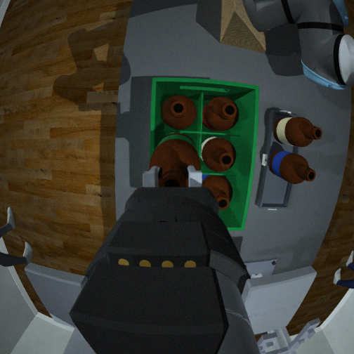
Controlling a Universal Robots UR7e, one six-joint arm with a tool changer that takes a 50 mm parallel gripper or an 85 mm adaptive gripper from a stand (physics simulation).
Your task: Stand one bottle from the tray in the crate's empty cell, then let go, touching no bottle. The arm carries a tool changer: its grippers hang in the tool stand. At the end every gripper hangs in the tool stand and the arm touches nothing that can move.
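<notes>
My gripper [173, 178] is shut on a brown bottle [175, 157] with a green label, its neck between the fingers. The bottle is over the middle left cell of the green crate [253, 140]; how deep it reaches is hidden. Brown bottles stand in the crate at top left [179, 112], top right [220, 113], middle right [219, 154] and lower right [218, 191], the last partly hidden by the gripper. The crate's lower left part is hidden. The grey tray [274, 196] to the right holds a cream-labelled bottle [295, 131] and a blue-labelled bottle [292, 167].
A grey robot arm [320, 40] with light blue caps is at the top right, beside a wooden block [242, 36]. Light grey panels [280, 297] [55, 292] flank my arm at the bottom. A grey bracket-like structure [287, 341] shows at the lower right.
</notes>
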